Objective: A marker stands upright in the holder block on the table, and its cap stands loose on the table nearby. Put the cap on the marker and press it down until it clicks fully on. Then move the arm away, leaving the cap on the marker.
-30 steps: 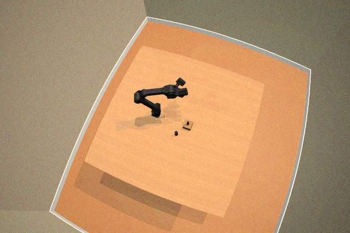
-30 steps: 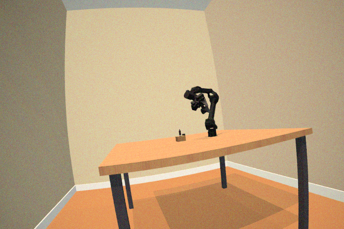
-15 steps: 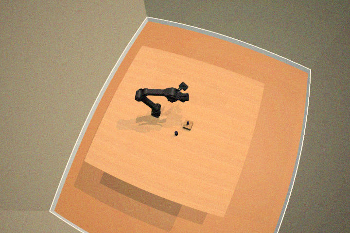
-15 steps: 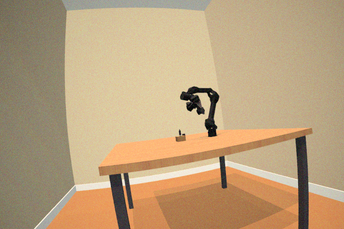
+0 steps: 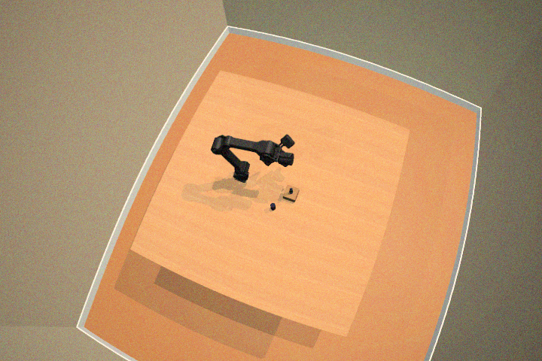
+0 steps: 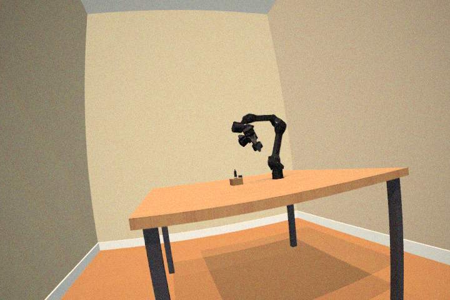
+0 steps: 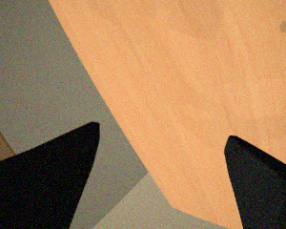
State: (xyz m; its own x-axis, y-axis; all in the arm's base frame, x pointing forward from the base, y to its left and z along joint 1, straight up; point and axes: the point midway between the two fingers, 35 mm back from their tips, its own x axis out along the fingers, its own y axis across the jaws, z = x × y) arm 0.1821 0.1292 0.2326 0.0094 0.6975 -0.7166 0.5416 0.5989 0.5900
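The dark cap is 4 cm ahead of my gripper tip, 26 cm to the right of it and 18 cm below it. From my gripper tip the other things lie so: tan holder block 11 cm ahead, 16 cm to the right, 19 cm below; marker 11 cm ahead, 16 cm to the right, 13 cm below.
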